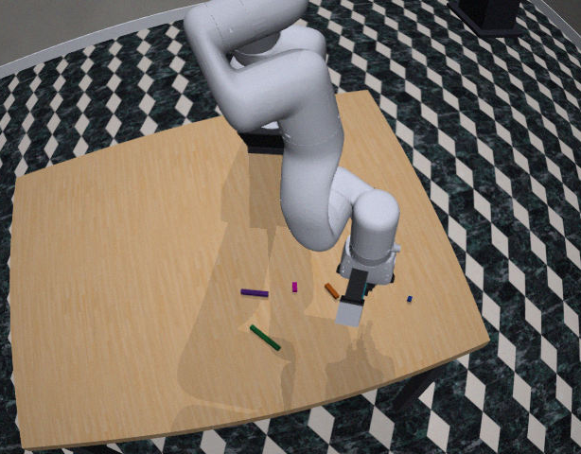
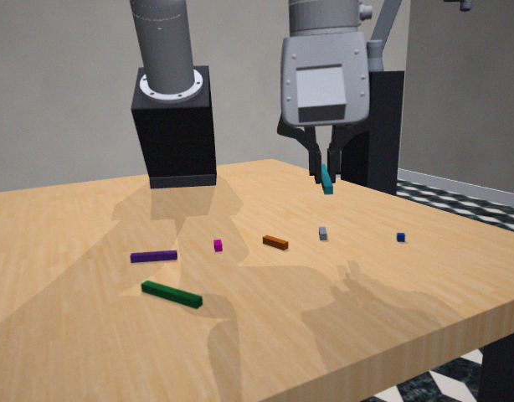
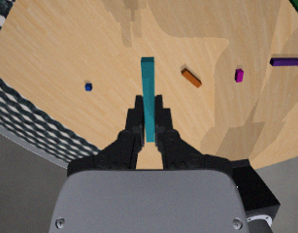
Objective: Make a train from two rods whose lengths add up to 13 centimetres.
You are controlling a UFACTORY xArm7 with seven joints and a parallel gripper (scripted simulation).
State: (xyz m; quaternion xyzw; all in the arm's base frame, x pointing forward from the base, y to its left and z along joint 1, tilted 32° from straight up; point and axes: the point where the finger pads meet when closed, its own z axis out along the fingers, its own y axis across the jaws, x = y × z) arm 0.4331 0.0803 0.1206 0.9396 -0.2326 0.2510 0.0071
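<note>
Now: the grey rod 12 cm below my hand, 5 cm behind it and 4 cm to the left of it. The rest, counted from my hand: blue rod 12 cm to the left, 12 cm below, 2 cm ahead; turquoise rod 2 cm below; orange rod 12 cm below, 6 cm behind, 4 cm to the right.
</note>
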